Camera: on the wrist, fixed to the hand. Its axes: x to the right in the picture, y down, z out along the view.
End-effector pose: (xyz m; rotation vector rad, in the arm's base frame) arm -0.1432 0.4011 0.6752 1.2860 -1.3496 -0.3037
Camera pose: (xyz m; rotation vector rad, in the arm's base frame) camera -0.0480 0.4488 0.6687 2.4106 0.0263 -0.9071
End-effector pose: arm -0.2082 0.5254 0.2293 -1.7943 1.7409 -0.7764
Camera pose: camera -0.2554 0.5424 0.3234 -2.5474 -0.0982 -1.7053
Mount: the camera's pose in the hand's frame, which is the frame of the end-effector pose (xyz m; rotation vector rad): -0.0131 -0.0344 -0.1001 0.3920 0.2182 -1.5328
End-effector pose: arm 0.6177 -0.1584 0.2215 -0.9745 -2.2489 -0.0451
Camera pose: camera 0.6587 -0.2198 0.2985 1.0080 -2.1238 -0.3315
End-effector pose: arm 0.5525 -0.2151 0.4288 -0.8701 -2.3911 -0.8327
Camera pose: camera 0.5588 -0.3089 0.4791 1.3265 -2.5364 -0.7346
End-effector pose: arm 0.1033 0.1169 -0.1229 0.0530 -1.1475 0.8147
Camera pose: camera 0.2003 0.1283 -0.1656 1.0096 -0.4463 -0.3546
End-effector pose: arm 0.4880 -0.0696 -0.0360 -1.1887 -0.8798 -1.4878
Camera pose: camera 0.4307 -0.1518 -0.0725 0.1679 -1.9851 -2.3060
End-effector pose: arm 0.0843 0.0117 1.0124 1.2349 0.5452 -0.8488
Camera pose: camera 0.0570 0.1080 0.9755 1.1162 1.6307 -2.1668
